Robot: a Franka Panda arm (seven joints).
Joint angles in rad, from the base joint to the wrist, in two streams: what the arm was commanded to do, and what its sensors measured. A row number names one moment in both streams.
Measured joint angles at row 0: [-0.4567, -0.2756, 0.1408, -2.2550, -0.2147, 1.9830, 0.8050]
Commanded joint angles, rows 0 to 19: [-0.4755, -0.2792, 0.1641, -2.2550, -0.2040, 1.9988, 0.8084]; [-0.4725, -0.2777, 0.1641, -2.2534, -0.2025, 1.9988, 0.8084]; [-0.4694, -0.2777, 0.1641, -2.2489, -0.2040, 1.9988, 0.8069]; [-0.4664, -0.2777, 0.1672, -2.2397, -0.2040, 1.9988, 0.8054]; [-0.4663, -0.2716, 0.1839, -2.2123, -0.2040, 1.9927, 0.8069]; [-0.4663, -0.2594, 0.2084, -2.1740, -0.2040, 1.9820, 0.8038]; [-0.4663, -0.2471, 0.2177, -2.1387, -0.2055, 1.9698, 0.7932]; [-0.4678, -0.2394, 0.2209, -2.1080, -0.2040, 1.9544, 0.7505]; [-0.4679, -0.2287, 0.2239, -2.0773, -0.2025, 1.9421, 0.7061]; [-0.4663, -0.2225, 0.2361, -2.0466, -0.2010, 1.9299, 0.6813]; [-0.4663, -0.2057, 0.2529, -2.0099, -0.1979, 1.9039, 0.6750]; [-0.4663, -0.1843, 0.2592, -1.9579, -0.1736, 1.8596, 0.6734]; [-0.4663, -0.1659, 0.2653, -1.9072, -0.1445, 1.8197, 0.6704]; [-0.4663, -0.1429, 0.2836, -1.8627, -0.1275, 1.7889, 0.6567]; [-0.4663, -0.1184, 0.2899, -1.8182, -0.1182, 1.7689, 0.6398]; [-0.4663, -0.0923, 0.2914, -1.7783, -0.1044, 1.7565, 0.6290]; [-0.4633, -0.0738, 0.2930, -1.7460, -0.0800, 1.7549, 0.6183]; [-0.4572, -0.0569, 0.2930, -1.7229, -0.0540, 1.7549, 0.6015]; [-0.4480, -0.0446, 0.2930, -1.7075, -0.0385, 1.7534, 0.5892]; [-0.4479, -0.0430, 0.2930, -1.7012, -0.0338, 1.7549, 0.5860]
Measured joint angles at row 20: [-0.4510, -0.1016, 0.2834, -1.7871, -0.0719, 1.7925, 0.6217]
